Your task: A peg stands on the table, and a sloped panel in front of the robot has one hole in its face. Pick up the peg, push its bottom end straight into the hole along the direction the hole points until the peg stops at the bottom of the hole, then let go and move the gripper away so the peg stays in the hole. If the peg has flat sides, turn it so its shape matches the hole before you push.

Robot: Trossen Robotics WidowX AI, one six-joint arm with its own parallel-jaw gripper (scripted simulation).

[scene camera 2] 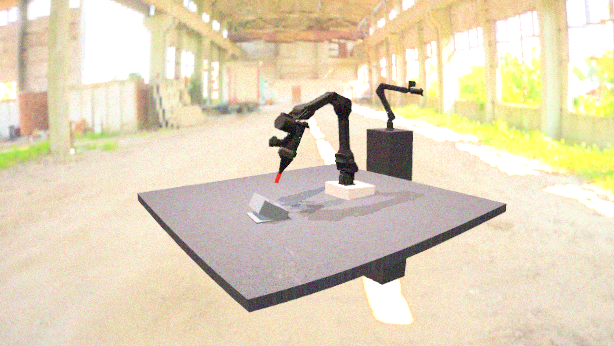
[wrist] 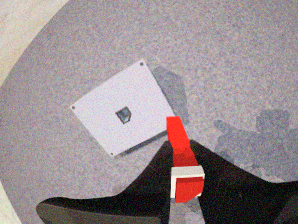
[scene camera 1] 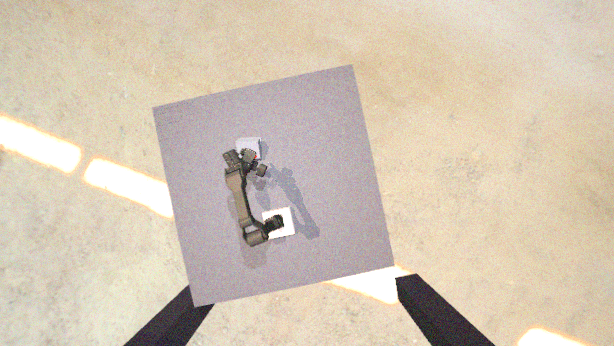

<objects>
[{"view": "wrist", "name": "my gripper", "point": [178,145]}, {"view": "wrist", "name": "red peg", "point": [186,179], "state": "held by my gripper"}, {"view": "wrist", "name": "sloped panel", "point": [134,86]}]
</objects>
